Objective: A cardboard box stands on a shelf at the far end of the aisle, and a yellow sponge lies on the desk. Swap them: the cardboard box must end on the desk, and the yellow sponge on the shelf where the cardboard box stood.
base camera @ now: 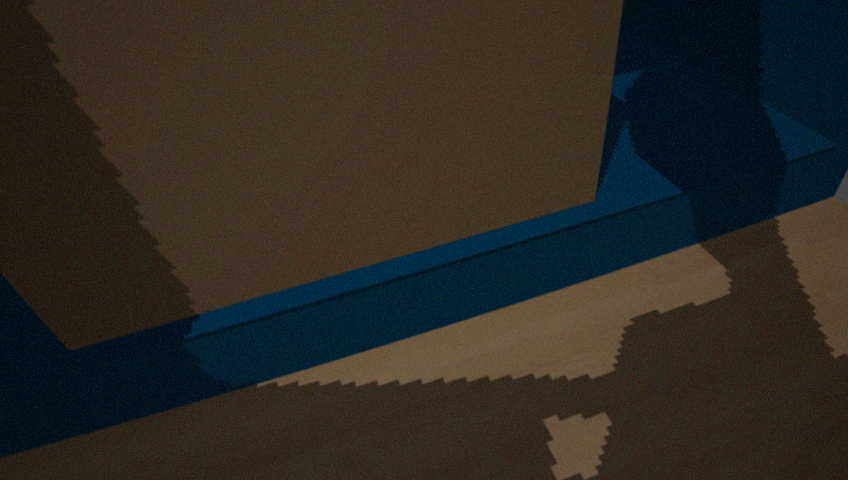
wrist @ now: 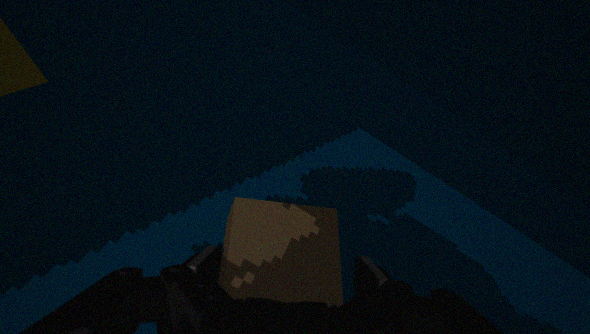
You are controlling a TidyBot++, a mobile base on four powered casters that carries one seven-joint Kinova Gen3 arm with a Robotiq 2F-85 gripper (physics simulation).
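Places are measured from the arm's base along level axes (x ahead, y left, z up), in centimetres.
Pixels of known places: gripper, fingertip midpoint: (wrist: 287, 266).
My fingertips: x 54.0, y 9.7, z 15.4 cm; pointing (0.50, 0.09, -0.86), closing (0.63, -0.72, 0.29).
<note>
Behind a point stands the place of what it marks.
The cardboard box (wrist: 290, 225) {x 54.7, y 11.6, z 18.7 cm}, a small brown block partly in shadow, stands on the blue shelf (wrist: 465, 225) {x 71.1, y -1.4, z 13.7 cm} in the lower middle of the wrist view. My gripper (wrist: 287, 266) {x 54.0, y 9.7, z 15.4 cm} is open, with one dark fingertip on each side of the box. The box is nearer the left fingertip, and a strip of blue shows between it and the right one. The box's lower end is hidden by the gripper's body. The gripper does not show in the base camera view. I cannot make out the yellow sponge or the desk in either view.
In the base camera view a large brown box (base camera: 357, 148) {x 39.5, y 6.6, z -21.4 cm} stands on a low blue shelf board (base camera: 440, 285) {x 38.9, y 2.0, z -34.3 cm}, above the wood floor (base camera: 476, 350) {x 36.2, y -0.6, z -39.7 cm}. Dark shadows cross them. A dark yellow corner (wrist: 17, 65) {x 49.2, y 30.4, z 15.5 cm} shows at the wrist view's upper left; I cannot tell what it is.
</note>
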